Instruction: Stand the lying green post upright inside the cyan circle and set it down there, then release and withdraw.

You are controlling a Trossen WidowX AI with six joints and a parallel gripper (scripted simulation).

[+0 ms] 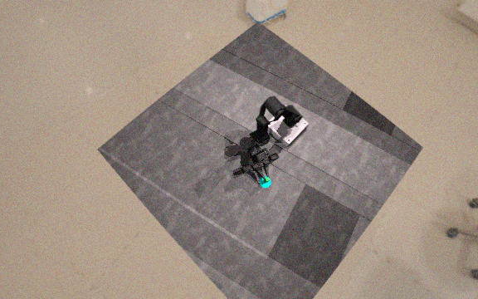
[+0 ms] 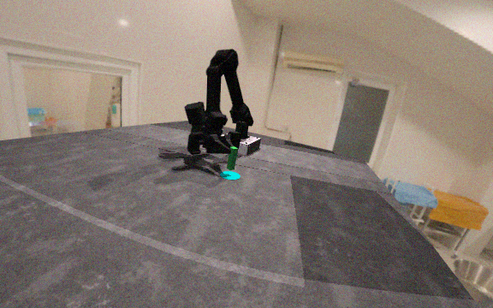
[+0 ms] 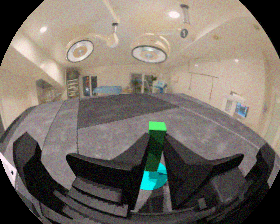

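Now: gripper tip 20 mm above the green post. The rest, counted from my gripper tip: cyan circle: 70 mm below.
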